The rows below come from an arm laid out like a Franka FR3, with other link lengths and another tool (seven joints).
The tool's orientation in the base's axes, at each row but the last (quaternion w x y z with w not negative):
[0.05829 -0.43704 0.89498 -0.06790]
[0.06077 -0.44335 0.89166 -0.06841]
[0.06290 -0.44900 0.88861 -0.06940]
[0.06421 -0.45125 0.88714 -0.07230]
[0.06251 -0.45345 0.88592 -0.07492]
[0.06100 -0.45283 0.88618 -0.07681]
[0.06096 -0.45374 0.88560 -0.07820]
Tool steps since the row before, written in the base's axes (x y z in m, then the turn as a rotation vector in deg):
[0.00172 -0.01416 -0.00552 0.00 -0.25 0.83]
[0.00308 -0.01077 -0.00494 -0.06 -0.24 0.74]
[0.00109 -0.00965 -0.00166 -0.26 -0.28 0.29]
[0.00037 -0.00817 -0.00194 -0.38 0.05 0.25]
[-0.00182 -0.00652 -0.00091 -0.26 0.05 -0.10]
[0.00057 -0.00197 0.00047 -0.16 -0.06 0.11]
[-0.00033 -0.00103 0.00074 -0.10 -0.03 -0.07]
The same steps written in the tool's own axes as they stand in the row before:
[0.01039 -0.00900 0.00671 0.16 -0.30 -0.80]
[0.00699 -0.00798 0.00611 0.19 -0.23 -0.72]
[0.00722 -0.00623 0.00247 0.36 -0.01 -0.31]
[0.00650 -0.00469 0.00254 0.17 0.28 -0.32]
[0.00640 -0.00215 0.00106 0.11 0.25 0.05]
[0.00125 -0.00168 -0.00020 0.14 0.07 -0.13]
[0.00100 -0.00047 -0.00070 0.09 0.08 0.05]

